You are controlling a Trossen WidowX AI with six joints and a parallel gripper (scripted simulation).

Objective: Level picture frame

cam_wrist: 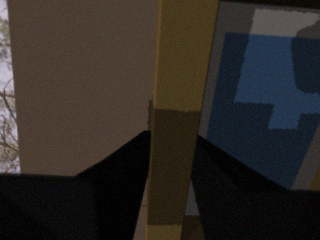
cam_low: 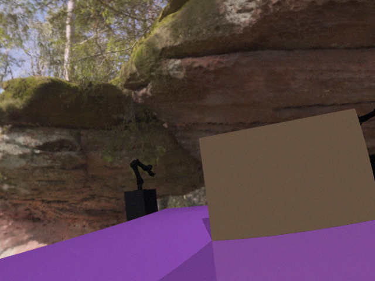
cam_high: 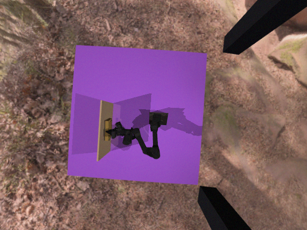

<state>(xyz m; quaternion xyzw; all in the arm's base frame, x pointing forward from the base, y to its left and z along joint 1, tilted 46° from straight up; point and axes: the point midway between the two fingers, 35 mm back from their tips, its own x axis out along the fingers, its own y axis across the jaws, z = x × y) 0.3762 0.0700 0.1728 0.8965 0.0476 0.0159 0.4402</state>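
My gripper tip is 5 cm above the picture frame, 1 cm to the left of it and 1 cm short of it. Also, from my gripper tip: tan wall panel (6 cm below, 2 cm ahead, 1 cm to the right).
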